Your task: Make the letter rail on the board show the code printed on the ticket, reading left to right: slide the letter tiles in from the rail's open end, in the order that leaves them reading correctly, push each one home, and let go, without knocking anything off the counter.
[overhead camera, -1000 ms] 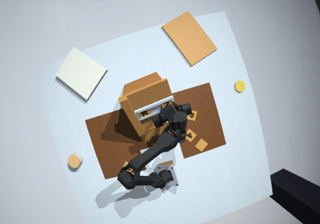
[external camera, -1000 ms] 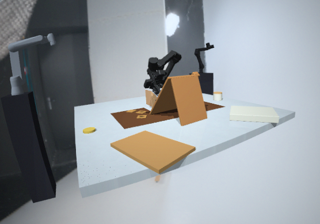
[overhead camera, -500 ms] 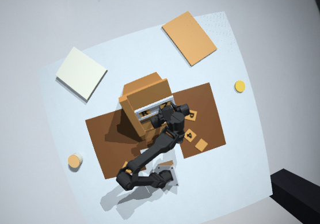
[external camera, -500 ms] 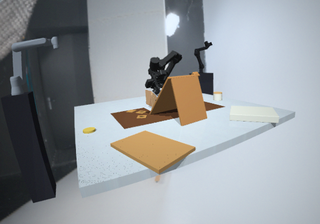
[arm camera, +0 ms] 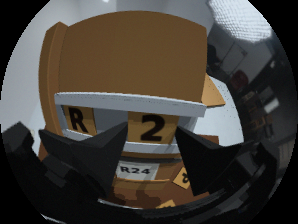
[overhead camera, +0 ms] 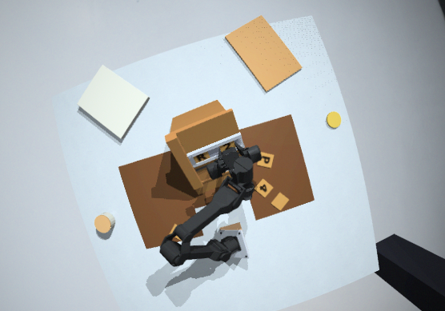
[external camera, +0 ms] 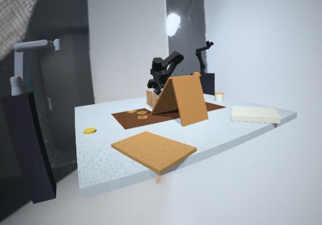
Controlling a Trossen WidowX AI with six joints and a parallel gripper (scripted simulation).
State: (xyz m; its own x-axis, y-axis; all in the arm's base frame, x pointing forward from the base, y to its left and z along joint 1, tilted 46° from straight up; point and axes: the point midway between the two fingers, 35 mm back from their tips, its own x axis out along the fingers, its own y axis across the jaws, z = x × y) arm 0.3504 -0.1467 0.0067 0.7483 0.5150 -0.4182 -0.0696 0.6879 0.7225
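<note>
Right now the white ticket is 7 cm behind my gripper tip, 1 cm to the left of it and 8 cm below it. Round my gripper tip: brown mat: 18 cm behind, 9 cm to the left, 16 cm below; orange slab: 33 cm ahead, 28 cm to the right, 15 cm below; cream slab: 34 cm ahead, 41 cm to the left, 14 cm below.
</note>
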